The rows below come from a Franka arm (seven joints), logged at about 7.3 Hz.
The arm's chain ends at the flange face. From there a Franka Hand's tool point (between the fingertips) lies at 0.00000 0.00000 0.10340 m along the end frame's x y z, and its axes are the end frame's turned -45 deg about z.
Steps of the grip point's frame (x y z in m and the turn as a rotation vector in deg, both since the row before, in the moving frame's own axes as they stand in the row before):
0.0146 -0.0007 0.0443 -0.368 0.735 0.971
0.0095 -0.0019 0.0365 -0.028 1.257 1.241
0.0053 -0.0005 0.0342 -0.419 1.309 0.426
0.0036 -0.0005 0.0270 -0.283 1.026 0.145
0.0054 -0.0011 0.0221 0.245 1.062 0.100
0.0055 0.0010 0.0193 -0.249 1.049 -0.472
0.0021 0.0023 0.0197 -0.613 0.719 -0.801
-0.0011 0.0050 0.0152 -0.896 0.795 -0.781
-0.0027 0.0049 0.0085 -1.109 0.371 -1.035
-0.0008 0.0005 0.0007 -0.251 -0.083 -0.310
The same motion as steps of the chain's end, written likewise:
0.0084 -0.0104 0.0443 0.260 0.780 0.971
0.0037 -0.0065 0.0365 0.869 0.909 1.241
0.0012 -0.0030 0.0342 0.629 1.222 0.426
0.0005 -0.0020 0.0270 0.525 0.926 0.145
0.0020 -0.0029 0.0221 0.924 0.578 0.100
0.0029 -0.0022 0.0193 0.566 0.918 -0.472
0.0014 0.0003 0.0197 0.075 0.942 -0.801
0.0006 0.0042 0.0152 -0.071 1.196 -0.781
-0.0003 0.0044 0.0085 -0.522 1.047 -1.035
-0.0004 0.0005 0.0007 -0.236 0.119 -0.310

